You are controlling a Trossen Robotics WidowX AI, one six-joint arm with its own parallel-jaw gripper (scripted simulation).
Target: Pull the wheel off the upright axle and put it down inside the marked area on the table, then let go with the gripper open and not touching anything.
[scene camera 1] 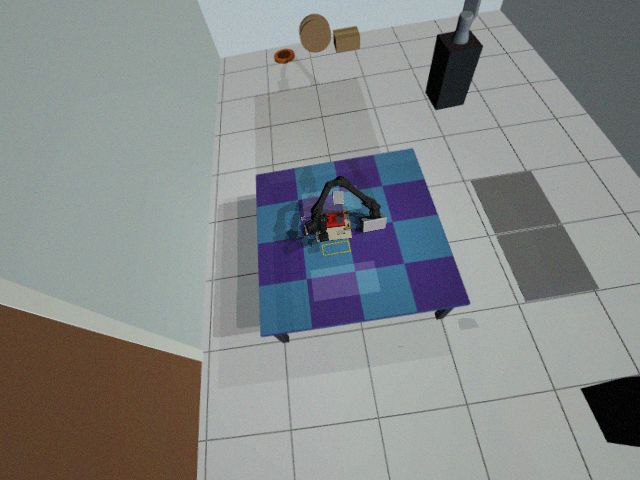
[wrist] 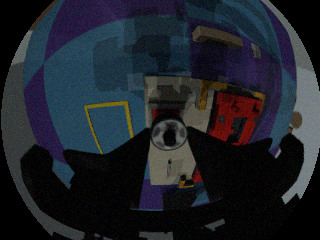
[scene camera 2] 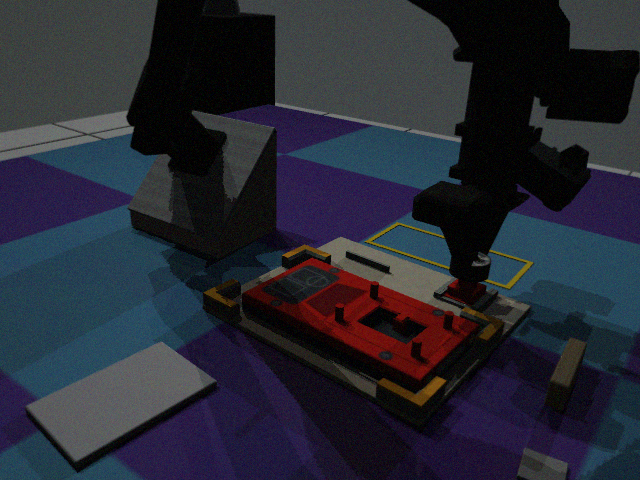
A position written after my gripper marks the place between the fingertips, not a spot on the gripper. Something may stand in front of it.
In view: my gripper (scene camera 2: 471, 265), a grey wheel (wrist: 165, 121) and a tan bar (scene camera 2: 561, 383).
The tan bar also shows in the wrist view (wrist: 203, 34). My gripper shows as well in the wrist view (wrist: 168, 130). Scene camera 1 misses the grey wheel, which is hidden by my gripper.
